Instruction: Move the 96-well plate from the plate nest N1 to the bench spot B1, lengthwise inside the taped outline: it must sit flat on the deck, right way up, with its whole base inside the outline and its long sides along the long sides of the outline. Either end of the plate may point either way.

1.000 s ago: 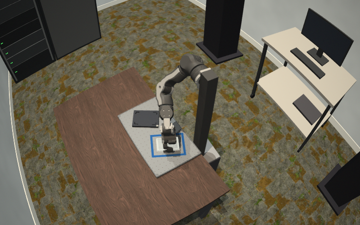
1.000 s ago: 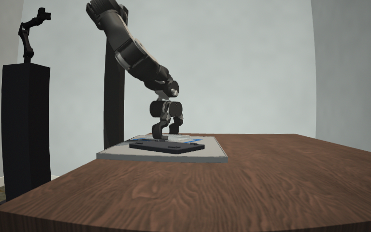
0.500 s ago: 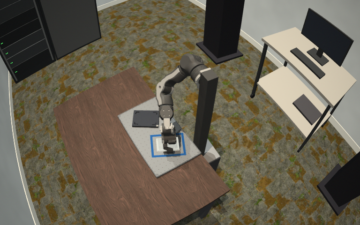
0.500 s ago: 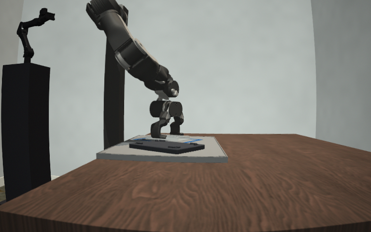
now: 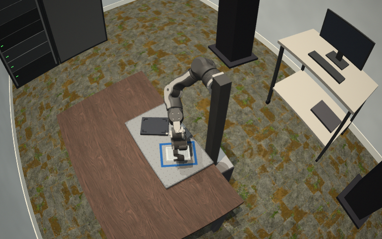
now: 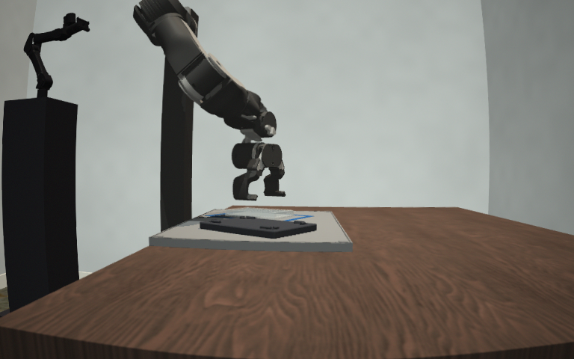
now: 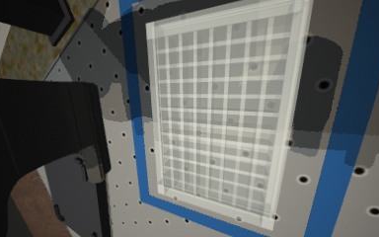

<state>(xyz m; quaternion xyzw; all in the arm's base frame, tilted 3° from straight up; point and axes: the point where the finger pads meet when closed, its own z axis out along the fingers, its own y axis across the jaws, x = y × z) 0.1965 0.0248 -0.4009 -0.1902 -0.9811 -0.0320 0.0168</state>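
My hand is 30 mm above the 96-well plate. From my hand the other things lie so: black plate nest N1 (230 mm to the right, 30 mm below, 30 mm ahead).
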